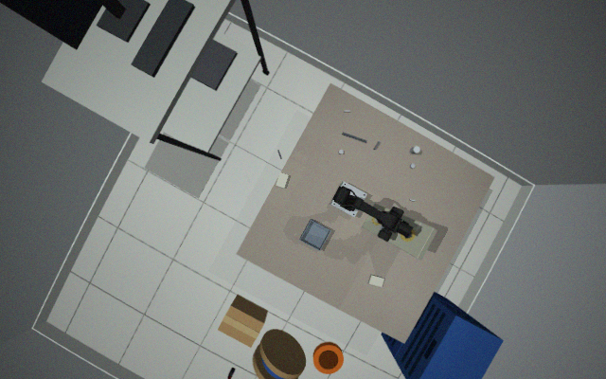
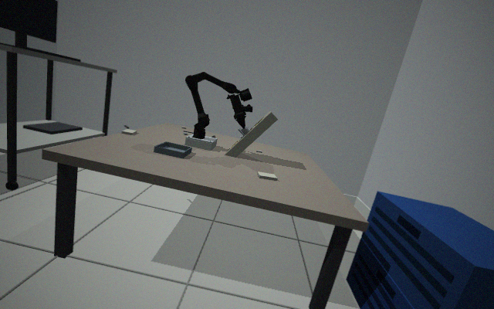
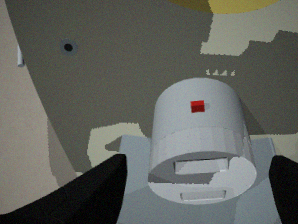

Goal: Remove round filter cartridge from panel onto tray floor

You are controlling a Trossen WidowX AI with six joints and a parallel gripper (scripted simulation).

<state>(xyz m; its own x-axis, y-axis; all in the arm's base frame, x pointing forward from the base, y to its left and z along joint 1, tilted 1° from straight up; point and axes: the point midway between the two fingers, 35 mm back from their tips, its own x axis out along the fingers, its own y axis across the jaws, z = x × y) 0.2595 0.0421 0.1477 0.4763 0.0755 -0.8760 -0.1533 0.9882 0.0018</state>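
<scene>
Now: the service panel 50 mm ahead of my gripper tip and 30 mm below it. From my gripper tip the other things lie so: blue-grey tray 290 mm behind, 330 mm to the right, 170 mm below; round filter cartridge 10 mm ahead, 10 mm below.
</scene>
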